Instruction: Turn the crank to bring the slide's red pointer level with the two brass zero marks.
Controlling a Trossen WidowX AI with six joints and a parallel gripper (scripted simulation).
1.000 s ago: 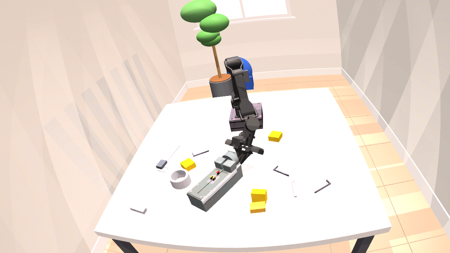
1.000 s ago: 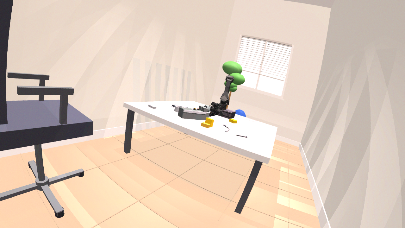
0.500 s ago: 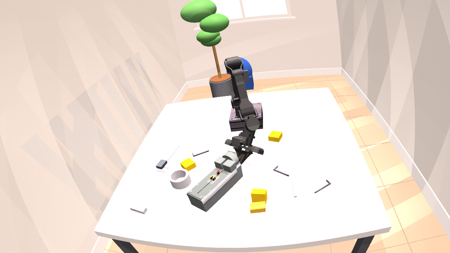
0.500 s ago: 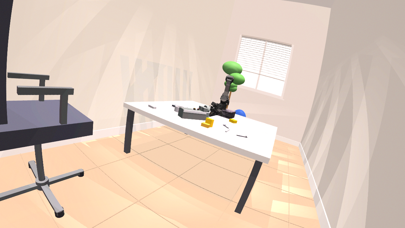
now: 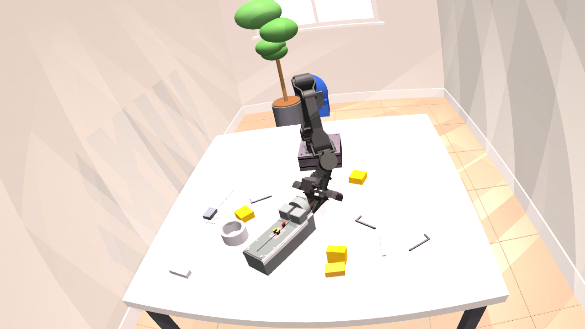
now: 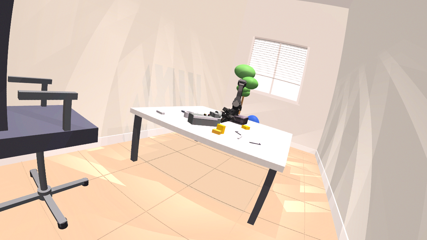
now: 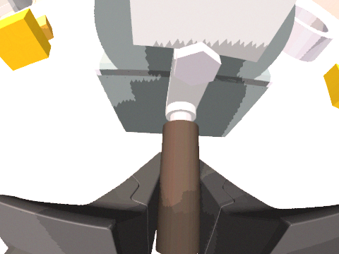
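Right now the brown crank handle is 30 mm above my gripper tip, 20 mm behind it and 10 mm to the left of it. The rest, counted from my gripper tip: red pointer 110 mm ahead, 60 mm to the right, 50 mm above.
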